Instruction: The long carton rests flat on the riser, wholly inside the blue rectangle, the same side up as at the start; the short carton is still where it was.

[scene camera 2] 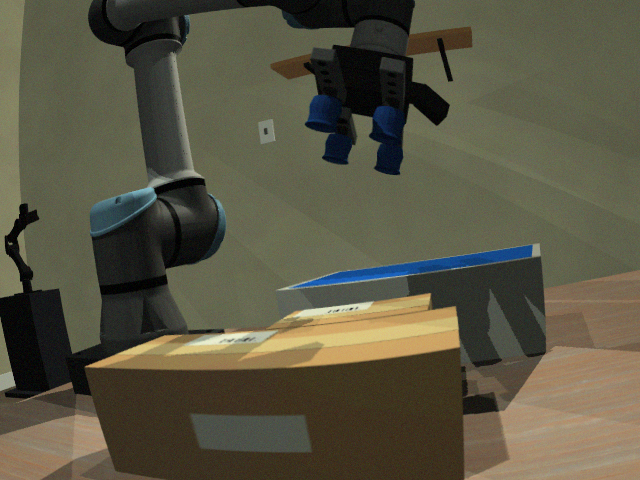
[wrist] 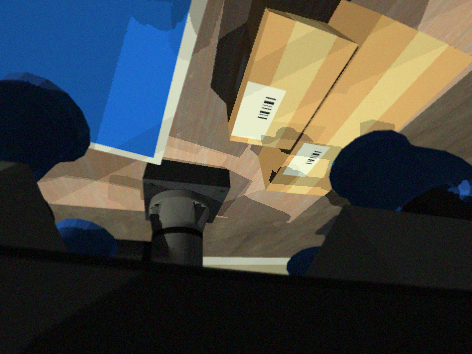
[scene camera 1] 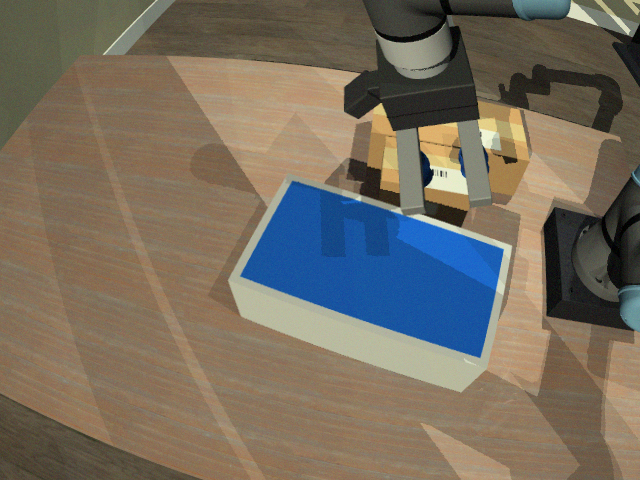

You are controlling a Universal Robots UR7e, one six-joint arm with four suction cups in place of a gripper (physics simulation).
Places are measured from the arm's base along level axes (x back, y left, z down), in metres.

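Where they show: hand at its tool point: [scene camera 2: 357,150] [wrist: 209,210] [scene camera 1: 440,126]; arm's base at its link origin: [scene camera 2: 144,342] [wrist: 180,205] [scene camera 1: 606,264].
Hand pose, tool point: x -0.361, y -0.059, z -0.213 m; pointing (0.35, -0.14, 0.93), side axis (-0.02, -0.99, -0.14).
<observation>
Each offset is from my tool point to the centre of the thing.
The long carton @(dx +0.083, dy -0.218, dz +0.224 m) [scene camera 1: 509,178] [scene camera 2: 361,387] [wrist: 395,75] lies flat on the table, its label and pale tape up. The short carton @(dx +0.024, dy -0.093, dz +0.224 m) [scene camera 1: 447,180] [scene camera 2: 398,304] [wrist: 300,65] lies close along its side, between it and the riser @(dx -0.062, dy +0.110, dz +0.216 m) [scene camera 1: 351,341] [scene camera 2: 496,310] [wrist: 174,107]. The blue rectangle @(dx -0.062, dy +0.110, dz +0.156 m) [scene camera 1: 372,299] [scene camera 2: 439,264] [wrist: 140,100] covers most of the riser's top, and no carton is on it. My gripper [scene camera 1: 447,165] [scene camera 2: 356,136] [wrist: 207,197] is open, its four blue cups pointing down and holding nothing. It hangs above the cartons, well apart from them, and hides part of both in scene camera 1.
The arm's black base [scene camera 1: 566,268] [wrist: 187,175] stands on the table near the riser's right end. A small dark arm on a black pedestal [scene camera 2: 38,341] stands in the background. A wooden shelf [scene camera 2: 439,42] is on the wall behind the gripper.
</observation>
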